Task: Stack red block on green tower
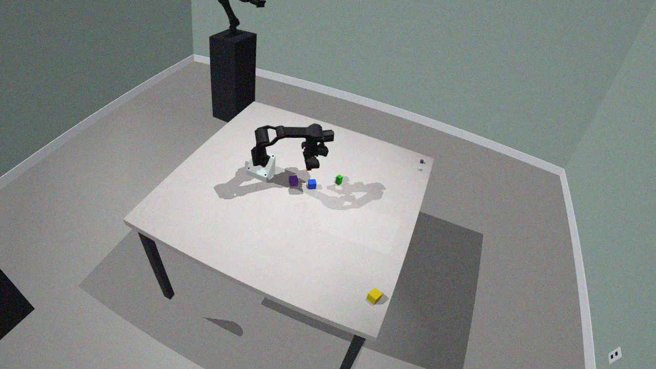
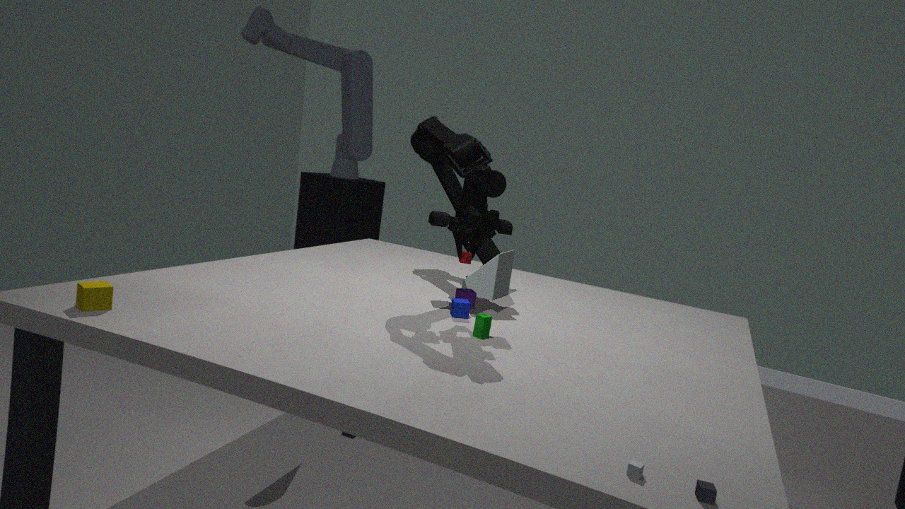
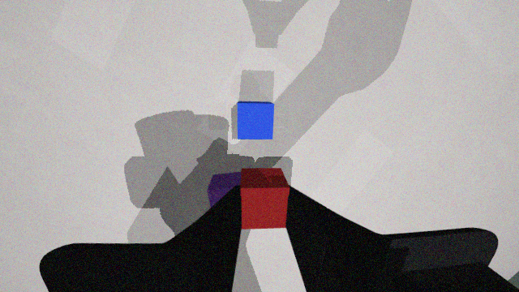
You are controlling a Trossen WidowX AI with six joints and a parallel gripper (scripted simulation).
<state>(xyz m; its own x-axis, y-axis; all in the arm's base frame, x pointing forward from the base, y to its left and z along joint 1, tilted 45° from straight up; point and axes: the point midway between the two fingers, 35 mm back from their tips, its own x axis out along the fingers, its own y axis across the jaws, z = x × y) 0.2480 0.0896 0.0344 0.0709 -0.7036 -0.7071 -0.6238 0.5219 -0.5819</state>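
Right now my gripper tip is 2 cm short of the blue cube, 2 cm to the right of it and 11 cm above it. The rest, counted from my gripper tip: red block: right at my gripper tip.
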